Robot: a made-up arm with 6 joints. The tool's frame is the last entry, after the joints. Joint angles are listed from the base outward.
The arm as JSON. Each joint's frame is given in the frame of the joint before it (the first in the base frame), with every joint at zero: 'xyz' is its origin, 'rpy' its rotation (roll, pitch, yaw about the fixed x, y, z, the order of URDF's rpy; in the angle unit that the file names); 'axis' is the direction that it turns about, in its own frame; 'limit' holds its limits. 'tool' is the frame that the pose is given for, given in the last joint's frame.
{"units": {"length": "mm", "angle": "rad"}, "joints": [
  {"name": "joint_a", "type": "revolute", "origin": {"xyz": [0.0, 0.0, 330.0], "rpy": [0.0, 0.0, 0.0]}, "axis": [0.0, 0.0, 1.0], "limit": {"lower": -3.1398, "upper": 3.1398}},
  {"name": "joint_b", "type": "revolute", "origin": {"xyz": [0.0, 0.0, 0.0], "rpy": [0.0, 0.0, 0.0]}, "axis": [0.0, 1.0, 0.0], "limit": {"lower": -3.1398, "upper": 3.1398}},
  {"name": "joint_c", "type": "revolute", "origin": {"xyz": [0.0, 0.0, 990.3], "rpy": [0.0, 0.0, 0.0]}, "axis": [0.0, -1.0, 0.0], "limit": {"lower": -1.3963, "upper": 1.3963}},
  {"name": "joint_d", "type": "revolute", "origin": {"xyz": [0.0, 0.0, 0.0], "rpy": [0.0, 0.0, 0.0]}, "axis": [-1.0, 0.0, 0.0], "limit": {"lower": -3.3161, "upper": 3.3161}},
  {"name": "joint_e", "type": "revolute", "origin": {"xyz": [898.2, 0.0, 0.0], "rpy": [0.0, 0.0, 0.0]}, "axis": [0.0, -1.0, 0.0], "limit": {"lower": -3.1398, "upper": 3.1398}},
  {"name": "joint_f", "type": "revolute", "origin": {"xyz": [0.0, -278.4, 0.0], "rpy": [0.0, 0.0, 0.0]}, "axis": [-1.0, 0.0, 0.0], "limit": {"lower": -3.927, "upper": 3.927}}
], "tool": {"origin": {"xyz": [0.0, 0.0, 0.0], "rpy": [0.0, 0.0, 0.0]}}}
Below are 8 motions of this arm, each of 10 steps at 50 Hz.
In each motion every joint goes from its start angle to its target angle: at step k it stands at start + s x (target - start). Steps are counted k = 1, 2, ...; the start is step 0. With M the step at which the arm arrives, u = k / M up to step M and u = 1 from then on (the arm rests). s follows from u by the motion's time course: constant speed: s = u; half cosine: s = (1 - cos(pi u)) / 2; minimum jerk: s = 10 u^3 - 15 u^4 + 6 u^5.
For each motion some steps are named. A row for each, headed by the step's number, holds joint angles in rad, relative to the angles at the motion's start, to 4 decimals.
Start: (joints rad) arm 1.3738 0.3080 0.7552 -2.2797 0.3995 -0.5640
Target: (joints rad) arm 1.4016 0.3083 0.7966 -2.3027 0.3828 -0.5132
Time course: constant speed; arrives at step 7
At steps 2, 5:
2: 0.0079 0.0001 0.0118 -0.0066 -0.0048 0.0145
5: 0.0199 0.0002 0.0296 -0.0164 -0.0119 0.0363

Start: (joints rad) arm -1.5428 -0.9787 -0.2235 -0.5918 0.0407 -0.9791
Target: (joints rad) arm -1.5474 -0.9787 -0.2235 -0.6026 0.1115 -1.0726
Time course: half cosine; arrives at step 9
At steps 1, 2, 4, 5, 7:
1: -0.0001 0.0000 0.0000 -0.0003 0.0021 -0.0028
2: -0.0005 0.0000 0.0000 -0.0013 0.0083 -0.0109
4: -0.0019 0.0000 0.0000 -0.0045 0.0293 -0.0386
5: -0.0027 0.0000 0.0000 -0.0063 0.0415 -0.0549
7: -0.0041 0.0000 0.0000 -0.0095 0.0625 -0.0826

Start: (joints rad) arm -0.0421 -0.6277 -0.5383 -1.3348 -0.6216 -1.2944
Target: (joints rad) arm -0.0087 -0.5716 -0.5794 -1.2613 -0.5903 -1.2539
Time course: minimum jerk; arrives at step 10
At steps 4, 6, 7, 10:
4: 0.0106 0.0178 -0.0130 0.0233 0.0099 0.0129
6: 0.0228 0.0383 -0.0281 0.0502 0.0214 0.0276
7: 0.0280 0.0470 -0.0344 0.0615 0.0262 0.0339
10: 0.0334 0.0561 -0.0411 0.0735 0.0313 0.0405

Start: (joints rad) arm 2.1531 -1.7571 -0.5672 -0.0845 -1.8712 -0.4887
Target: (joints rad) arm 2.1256 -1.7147 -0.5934 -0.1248 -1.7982 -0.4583
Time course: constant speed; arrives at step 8
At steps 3, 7, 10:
3: -0.0103 0.0159 -0.0098 -0.0151 0.0274 0.0114
7: -0.0241 0.0371 -0.0229 -0.0353 0.0639 0.0266
10: -0.0275 0.0424 -0.0262 -0.0403 0.0730 0.0304

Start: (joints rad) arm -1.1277 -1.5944 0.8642 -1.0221 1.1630 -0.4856
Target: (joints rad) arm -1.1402 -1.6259 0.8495 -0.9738 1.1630 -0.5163
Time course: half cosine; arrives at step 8
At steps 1, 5, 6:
1: -0.0005 -0.0012 -0.0006 0.0018 0.0000 -0.0012
5: -0.0086 -0.0218 -0.0102 0.0334 0.0000 -0.0212
6: -0.0107 -0.0269 -0.0125 0.0412 0.0000 -0.0262

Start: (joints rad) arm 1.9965 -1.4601 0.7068 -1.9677 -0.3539 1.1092
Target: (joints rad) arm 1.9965 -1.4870 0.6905 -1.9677 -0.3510 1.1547
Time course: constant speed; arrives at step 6
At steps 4, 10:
4: 0.0000 -0.0179 -0.0109 0.0000 0.0019 0.0303
10: 0.0000 -0.0269 -0.0163 0.0000 0.0029 0.0455

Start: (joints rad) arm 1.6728 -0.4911 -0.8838 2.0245 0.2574 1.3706
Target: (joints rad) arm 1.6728 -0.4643 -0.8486 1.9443 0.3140 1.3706
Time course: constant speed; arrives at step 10
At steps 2, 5, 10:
2: 0.0000 0.0054 0.0070 -0.0160 0.0113 0.0000
5: 0.0000 0.0134 0.0176 -0.0401 0.0283 0.0000
10: 0.0000 0.0268 0.0352 -0.0802 0.0566 0.0000

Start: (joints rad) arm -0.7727 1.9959 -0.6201 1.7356 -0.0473 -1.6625
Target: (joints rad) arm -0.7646 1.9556 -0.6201 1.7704 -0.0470 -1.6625
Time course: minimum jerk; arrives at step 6
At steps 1, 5, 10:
1: 0.0003 -0.0014 0.0000 0.0012 0.0000 0.0000
5: 0.0078 -0.0389 0.0000 0.0336 0.0003 0.0000
10: 0.0081 -0.0403 0.0000 0.0348 0.0003 0.0000

